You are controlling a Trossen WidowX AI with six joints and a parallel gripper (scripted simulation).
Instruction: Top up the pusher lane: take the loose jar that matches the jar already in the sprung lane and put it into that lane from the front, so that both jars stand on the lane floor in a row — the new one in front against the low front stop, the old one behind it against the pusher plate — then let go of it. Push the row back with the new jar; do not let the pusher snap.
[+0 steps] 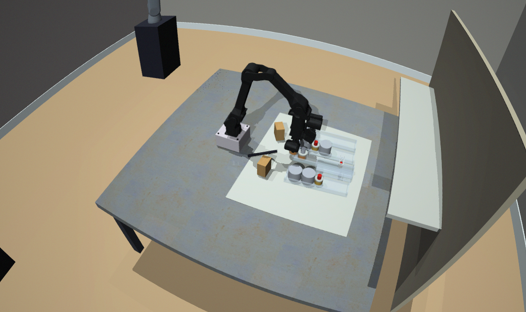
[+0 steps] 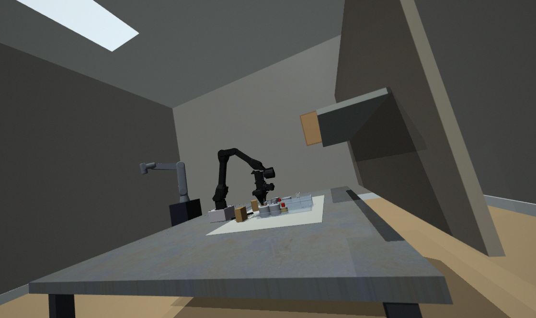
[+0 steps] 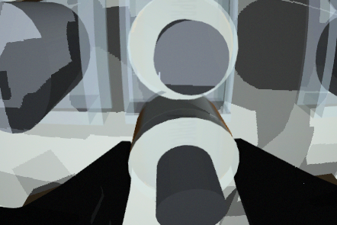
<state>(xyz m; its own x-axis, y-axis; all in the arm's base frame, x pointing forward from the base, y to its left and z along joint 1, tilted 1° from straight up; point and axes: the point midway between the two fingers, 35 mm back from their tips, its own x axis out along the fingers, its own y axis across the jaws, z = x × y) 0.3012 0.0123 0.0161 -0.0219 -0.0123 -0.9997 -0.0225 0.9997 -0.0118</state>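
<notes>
Right now the lane rack is 18 cm ahead of my gripper tip, 2 cm to the right of it and 3 cm below it. Also, from my gripper tip: black stick: 14 cm behind, 4 cm to the right, 4 cm below; then red tip: 23 cm ahead, 3 cm to the right, 2 cm above.
</notes>
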